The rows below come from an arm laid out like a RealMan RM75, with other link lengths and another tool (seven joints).
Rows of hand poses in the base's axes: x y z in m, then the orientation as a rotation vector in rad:
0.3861 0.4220 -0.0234 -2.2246 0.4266 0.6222
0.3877 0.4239 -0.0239 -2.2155 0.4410 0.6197
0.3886 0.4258 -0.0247 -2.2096 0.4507 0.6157
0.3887 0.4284 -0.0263 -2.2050 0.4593 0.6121
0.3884 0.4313 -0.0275 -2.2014 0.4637 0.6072
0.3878 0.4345 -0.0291 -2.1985 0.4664 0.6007
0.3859 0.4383 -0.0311 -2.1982 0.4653 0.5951
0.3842 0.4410 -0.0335 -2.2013 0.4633 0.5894
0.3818 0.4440 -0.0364 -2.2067 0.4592 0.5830
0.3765 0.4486 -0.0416 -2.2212 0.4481 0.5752
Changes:
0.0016 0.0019 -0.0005 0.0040 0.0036 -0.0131
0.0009 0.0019 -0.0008 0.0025 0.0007 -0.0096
0.0001 0.0026 -0.0016 0.0016 0.0006 -0.0083
-0.0003 0.0029 -0.0012 0.0021 -0.0018 -0.0057
-0.0006 0.0032 -0.0016 0.0020 -0.0036 -0.0050
-0.0019 0.0038 -0.0020 0.0007 -0.0044 -0.0014
-0.0017 0.0027 -0.0024 -0.0021 -0.0050 0.0002
-0.0024 0.0030 -0.0029 -0.0036 -0.0063 0.0021
-0.0053 0.0046 -0.0052 -0.0099 -0.0101 0.0089

